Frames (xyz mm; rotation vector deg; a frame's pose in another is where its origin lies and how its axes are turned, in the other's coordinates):
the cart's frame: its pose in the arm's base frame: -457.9 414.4 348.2 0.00 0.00 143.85
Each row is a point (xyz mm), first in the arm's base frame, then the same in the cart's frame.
Working: the arm's base frame: its pose in the cart's frame: -614.2 64.5 -348.2 0.00 0.00 -143.85

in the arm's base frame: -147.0 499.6 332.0
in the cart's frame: -200.8 -252.2 -16.2
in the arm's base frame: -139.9 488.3 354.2
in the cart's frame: -213.2 -247.3 6.0
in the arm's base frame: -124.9 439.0 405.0
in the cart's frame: -254.4 -216.3 56.8
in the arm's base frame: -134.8 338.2 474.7
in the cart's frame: -305.8 -129.1 126.5
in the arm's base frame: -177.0 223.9 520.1
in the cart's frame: -339.2 -11.9 171.9
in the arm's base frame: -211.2 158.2 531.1
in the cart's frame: -350.3 61.3 182.9
